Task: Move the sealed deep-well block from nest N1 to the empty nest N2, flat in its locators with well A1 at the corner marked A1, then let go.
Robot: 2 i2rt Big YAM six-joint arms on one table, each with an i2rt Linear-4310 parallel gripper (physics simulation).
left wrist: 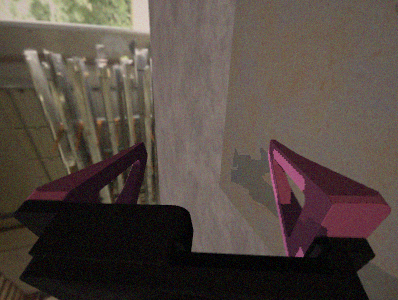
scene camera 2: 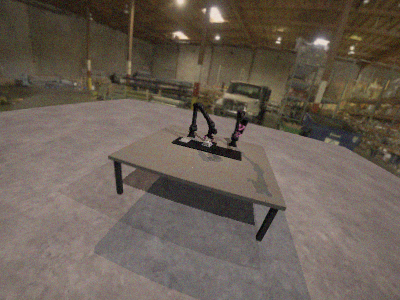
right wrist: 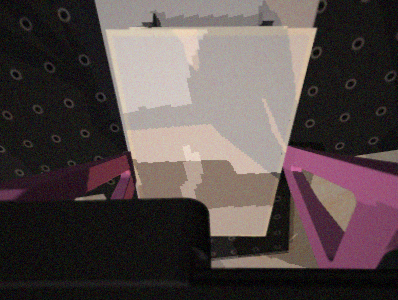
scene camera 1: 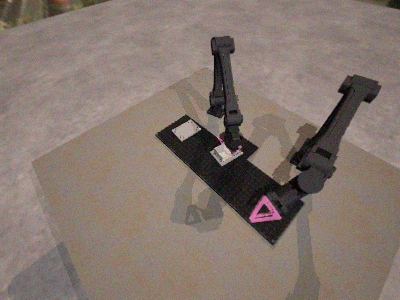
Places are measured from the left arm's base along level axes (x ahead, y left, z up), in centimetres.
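Pixels of known places: left gripper, fingertip midpoint: (left wrist: 205,147) (scene camera 2: 237,133) (scene camera 1: 250,218); right gripper, fingertip midpoint: (right wrist: 208,156) (scene camera 1: 227,149); left arm's base at its link origin: (scene camera 2: 232,145); right arm's base at its link origin: (scene camera 2: 191,136) (scene camera 1: 216,112).
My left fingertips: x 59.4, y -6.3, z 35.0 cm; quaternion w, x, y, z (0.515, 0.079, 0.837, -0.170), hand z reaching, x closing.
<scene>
For each thing: its top centre in the pictures, then the offset to it from my left fingertips. "pt": a spot on its surface instead. Level surfaces: height alone.
- sealed deep-well block at its top centre: (right wrist: 207,162) (scene camera 1: 227,148) (scene camera 2: 207,141) dx -36.0, dy -31.5, dz -28.3 cm
- nest N1 at a spot on its surface: (scene camera 1: 224,159) pt dx -30.2, dy -28.9, dz -31.1 cm
- black perforated base plate at its surface level: dz -33.7 cm
- empty nest N2 at its top centre: (scene camera 1: 186,128) (scene camera 2: 185,139) dx -34.4, dy -63.5, dz -31.5 cm
- tan table at its surface level: dz -35.0 cm
The sealed deep-well block (scene camera 1: 222,151) (scene camera 2: 208,142) (right wrist: 205,96), a pale box with a shiny seal on top, sits in nest N1 (scene camera 1: 225,161) near the middle of the black perforated base plate (scene camera 1: 225,184) (scene camera 2: 225,150) (right wrist: 47,96). My right gripper (scene camera 1: 230,144) (scene camera 2: 208,138) (right wrist: 208,156) is open and lowered over the block, with one pink finger on each side of it. The empty nest N2 (scene camera 1: 186,130) (scene camera 2: 184,139) is a flat grey plate at the plate's far left end. My left gripper (scene camera 1: 265,211) (scene camera 2: 239,129) (left wrist: 205,147) is open and empty, away at the plate's right end.
The base plate lies on a tan table (scene camera 1: 129,225) (scene camera 2: 193,174) with black legs. The left arm's base and elbow (scene camera 1: 315,161) stand right of the plate. The right arm's base (scene camera 1: 216,106) stands behind nest N1. The table edge shows in the left wrist view.
</scene>
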